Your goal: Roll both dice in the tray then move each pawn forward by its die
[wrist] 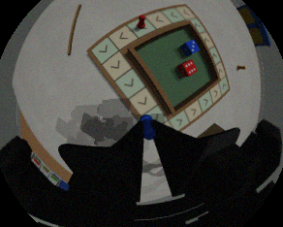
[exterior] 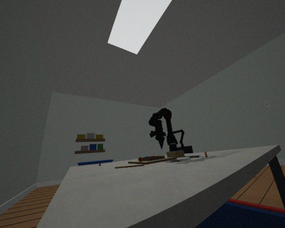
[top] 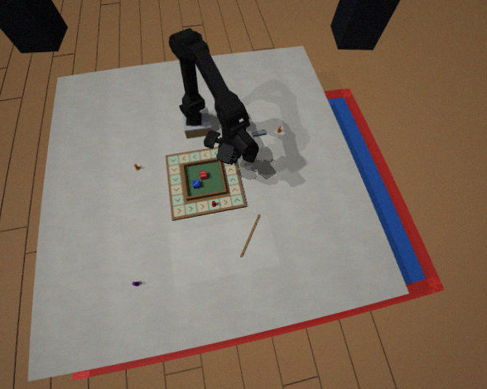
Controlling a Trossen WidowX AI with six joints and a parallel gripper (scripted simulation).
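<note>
Right now my gripper tip is 4 cm short of the green tray, 11 cm to the left of it and 9 cm above it. From my gripper tip the other things lie so: grey block: 18 cm behind, 13 cm to the left, 9 cm below; then red pawn: 15 cm ahead, 7 cm to the right, 7 cm below; then blue pawn: 1 cm above.
</note>
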